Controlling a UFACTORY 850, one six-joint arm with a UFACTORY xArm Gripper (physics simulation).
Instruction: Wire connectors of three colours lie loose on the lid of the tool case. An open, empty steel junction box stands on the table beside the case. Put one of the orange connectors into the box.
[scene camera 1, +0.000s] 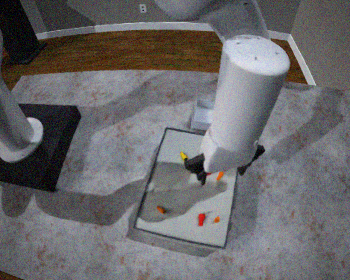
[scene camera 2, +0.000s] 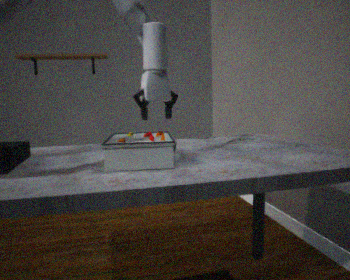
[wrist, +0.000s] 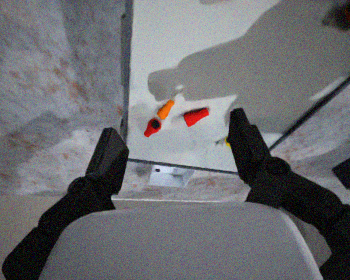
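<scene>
My gripper (scene camera 1: 222, 176) (scene camera 2: 156, 118) (wrist: 173, 131) is open and empty, high above the lid of the tool case (scene camera 1: 175, 227) (scene camera 2: 140, 157) (wrist: 175, 30). One orange connector (scene camera 1: 220, 176) (wrist: 165, 109) lies near the lid's edge, between the fingers as the wrist view looks down, close to a red connector (wrist: 152, 128). A second orange connector (scene camera 1: 161, 209) (scene camera 2: 121, 140) lies near the lid's left side. A third orange connector (scene camera 1: 216, 219) lies near its right front corner. The steel junction box (scene camera 1: 202, 116) (wrist: 170, 176) stands behind the case, partly hidden by the arm in scene camera 1.
Another red connector (wrist: 196, 116) lies beside the orange and red pair. A further red connector (scene camera 1: 201, 219) lies near the lid's front. A yellow connector (scene camera 1: 183, 156) (scene camera 2: 131, 134) (wrist: 228, 142) lies towards the back left. A black base plate (scene camera 1: 65, 130) is on the table's left.
</scene>
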